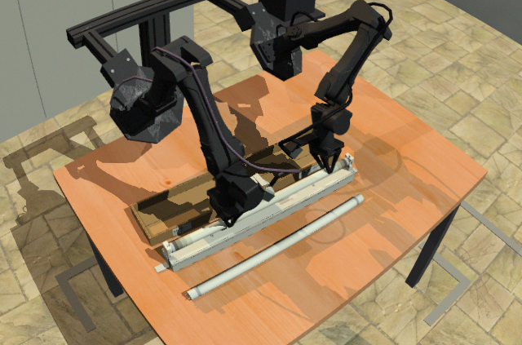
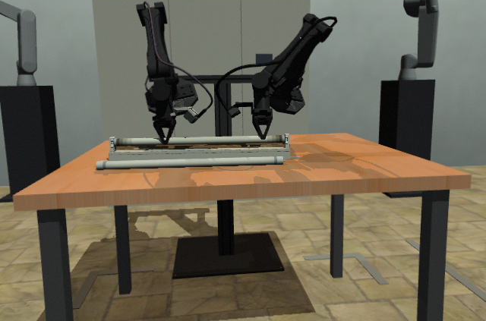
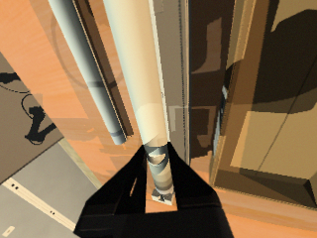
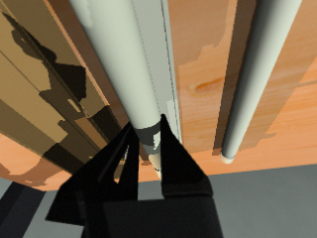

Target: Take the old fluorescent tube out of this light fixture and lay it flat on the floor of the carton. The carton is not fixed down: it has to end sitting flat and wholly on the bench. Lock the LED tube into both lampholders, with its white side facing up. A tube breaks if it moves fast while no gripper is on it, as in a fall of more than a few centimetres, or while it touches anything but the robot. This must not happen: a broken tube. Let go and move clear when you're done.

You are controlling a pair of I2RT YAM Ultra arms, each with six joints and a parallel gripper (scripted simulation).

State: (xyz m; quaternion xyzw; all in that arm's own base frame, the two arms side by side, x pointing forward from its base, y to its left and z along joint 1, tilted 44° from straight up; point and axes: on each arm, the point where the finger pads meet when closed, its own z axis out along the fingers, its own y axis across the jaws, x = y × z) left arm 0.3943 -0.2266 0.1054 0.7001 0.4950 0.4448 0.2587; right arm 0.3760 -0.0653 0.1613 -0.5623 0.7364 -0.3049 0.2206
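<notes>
The light fixture is 10 mm ahead of my right hand, 120 mm to the left of it and 10 mm below it.
</notes>
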